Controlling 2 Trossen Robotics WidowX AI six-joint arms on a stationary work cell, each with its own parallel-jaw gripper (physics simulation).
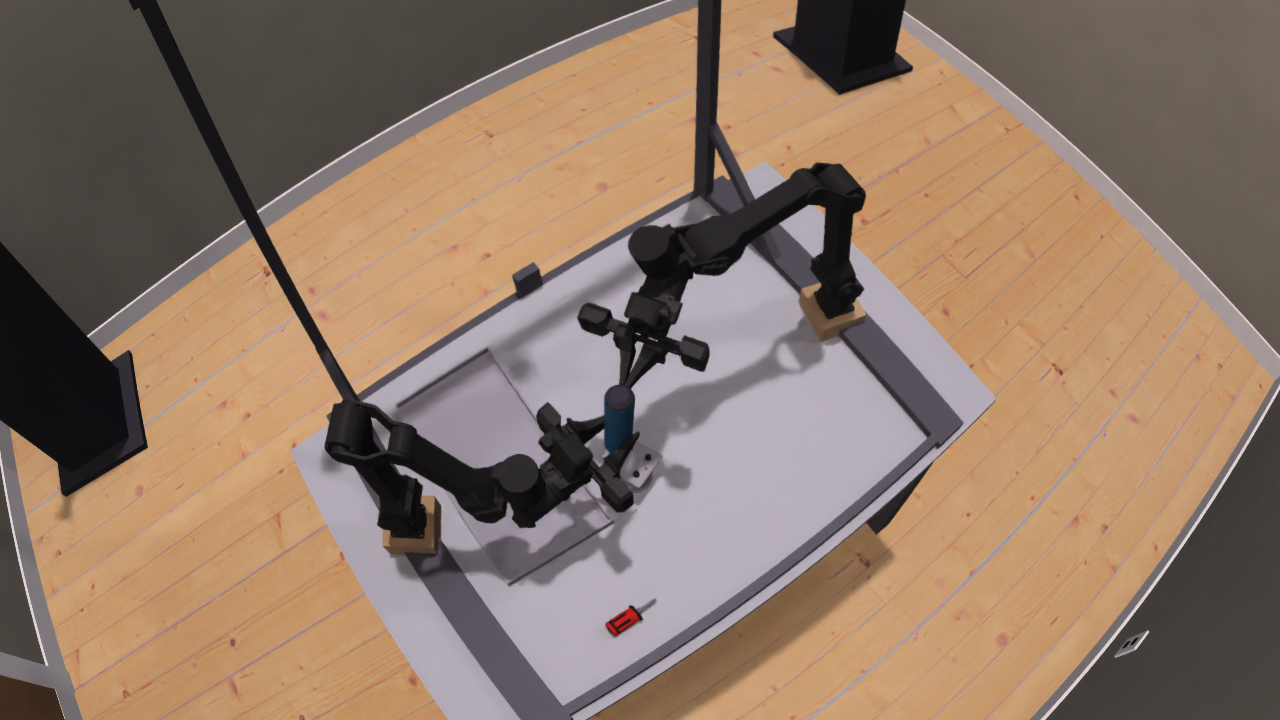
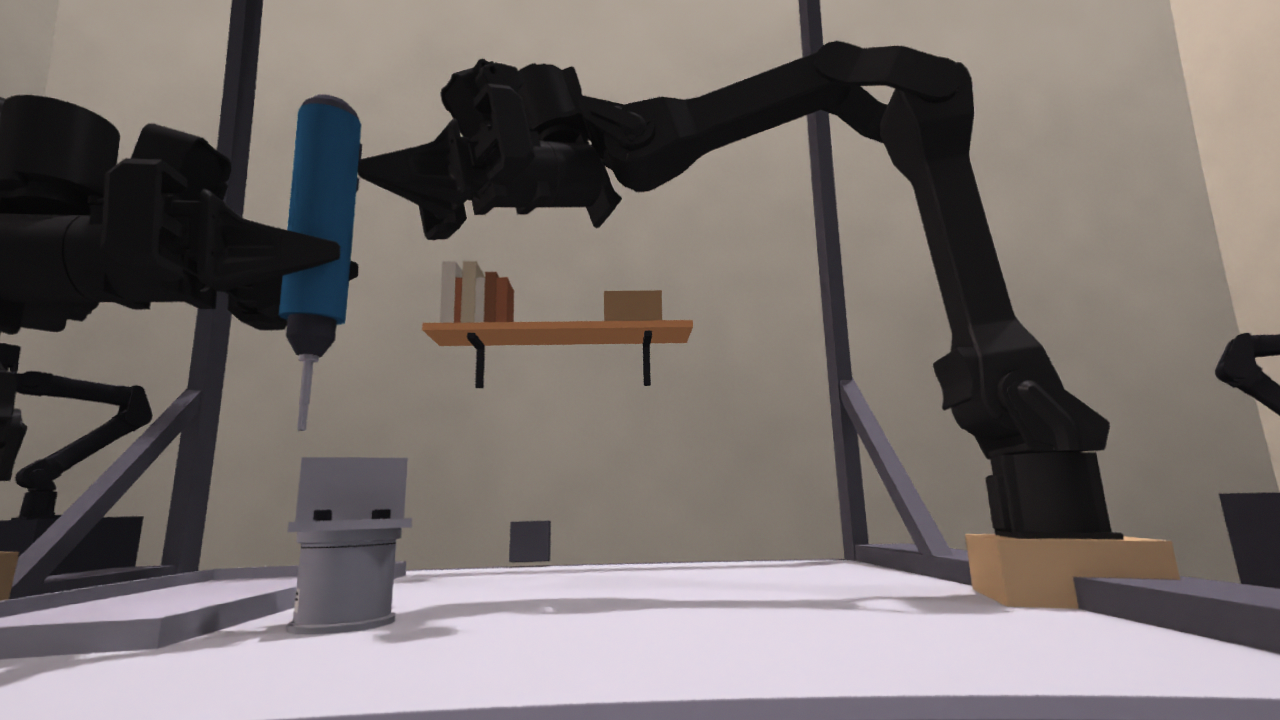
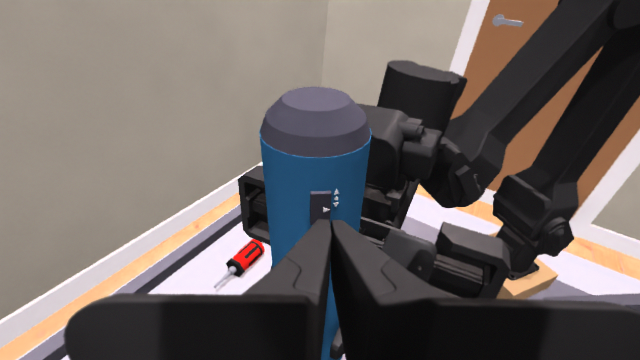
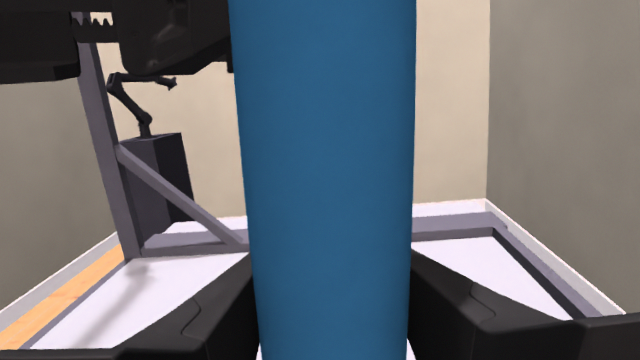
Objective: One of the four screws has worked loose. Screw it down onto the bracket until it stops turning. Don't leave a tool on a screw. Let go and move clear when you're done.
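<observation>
A blue electric screwdriver is upright, bit down. My right gripper is shut on its body. The bit hangs above the grey bracket, apart from it. The bracket sits on a round grey base. Two dark screw heads show; which screw is loose I cannot tell. My left gripper is shut and empty, its fingertips at the driver's slide switch.
A red screwdriver lies near the table's front edge. A shallow grey tray lies beneath the right arm. The table has raised dark rails and upright posts.
</observation>
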